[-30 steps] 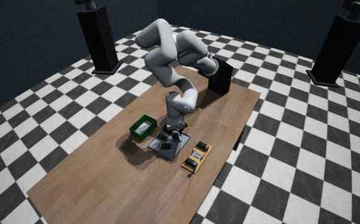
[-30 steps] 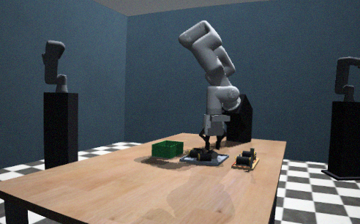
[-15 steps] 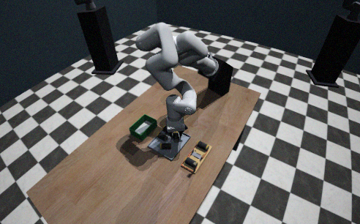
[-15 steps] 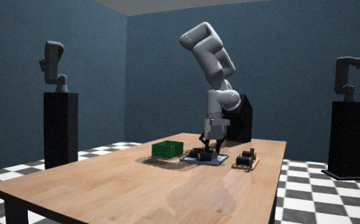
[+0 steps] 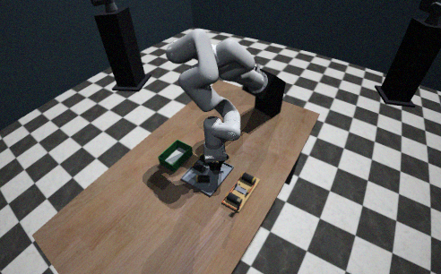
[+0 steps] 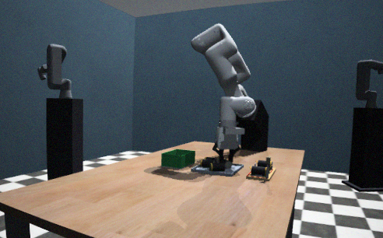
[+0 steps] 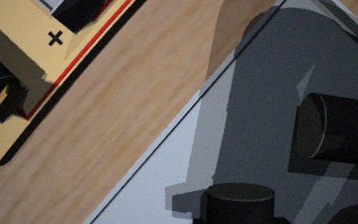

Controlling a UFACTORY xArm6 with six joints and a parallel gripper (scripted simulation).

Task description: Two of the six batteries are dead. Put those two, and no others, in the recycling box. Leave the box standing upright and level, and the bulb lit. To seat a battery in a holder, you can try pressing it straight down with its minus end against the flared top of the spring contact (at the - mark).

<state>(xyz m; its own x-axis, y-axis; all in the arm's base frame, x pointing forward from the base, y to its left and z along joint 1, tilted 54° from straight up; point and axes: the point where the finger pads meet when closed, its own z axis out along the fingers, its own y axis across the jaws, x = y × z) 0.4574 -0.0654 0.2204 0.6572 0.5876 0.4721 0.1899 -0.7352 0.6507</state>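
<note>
The grey tray lies 4 cm to the right of my hand, 3 cm below it and 3 cm ahead of it. Also, from my hand: green recycling box: 22 cm to the right, 4 cm behind, 2 cm below.
</note>
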